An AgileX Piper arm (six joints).
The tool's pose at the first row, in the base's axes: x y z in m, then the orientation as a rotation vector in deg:
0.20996, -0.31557, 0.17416, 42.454, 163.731, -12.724
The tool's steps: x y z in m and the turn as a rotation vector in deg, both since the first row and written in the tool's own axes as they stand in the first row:
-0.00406, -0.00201, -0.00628, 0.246, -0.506, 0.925
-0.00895, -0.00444, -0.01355, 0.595, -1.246, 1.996
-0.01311, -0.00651, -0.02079, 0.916, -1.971, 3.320
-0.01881, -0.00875, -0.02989, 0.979, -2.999, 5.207
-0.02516, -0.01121, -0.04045, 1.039, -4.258, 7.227
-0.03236, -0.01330, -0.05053, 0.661, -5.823, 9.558
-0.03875, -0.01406, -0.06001, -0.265, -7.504, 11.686
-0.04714, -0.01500, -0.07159, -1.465, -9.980, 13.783
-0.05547, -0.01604, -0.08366, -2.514, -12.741, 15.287
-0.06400, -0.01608, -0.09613, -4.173, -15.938, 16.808
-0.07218, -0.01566, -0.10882, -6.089, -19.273, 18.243
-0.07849, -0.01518, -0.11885, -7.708, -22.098, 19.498
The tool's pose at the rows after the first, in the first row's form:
0.21160, -0.31801, 0.18132, 43.640, 162.874, -13.105
0.21361, -0.32102, 0.18966, 44.963, 161.731, -13.681
0.21518, -0.32338, 0.19779, 46.621, 160.471, -14.171
0.21773, -0.32625, 0.20806, 48.877, 158.621, -14.295
0.22053, -0.32935, 0.21991, 51.189, 156.460, -14.458
0.22431, -0.33260, 0.23144, 53.667, 153.794, -14.042
0.22813, -0.33445, 0.24208, 55.656, 151.055, -12.930
0.23330, -0.33698, 0.25521, 57.169, 147.563, -11.694
0.23830, -0.33948, 0.26881, 57.774, 144.142, -10.853
0.24390, -0.34114, 0.28274, 58.054, 140.260, -9.344
0.24941, -0.34219, 0.29677, 58.070, 136.268, -7.597
0.25370, -0.34282, 0.30781, 58.096, 132.857, -6.157

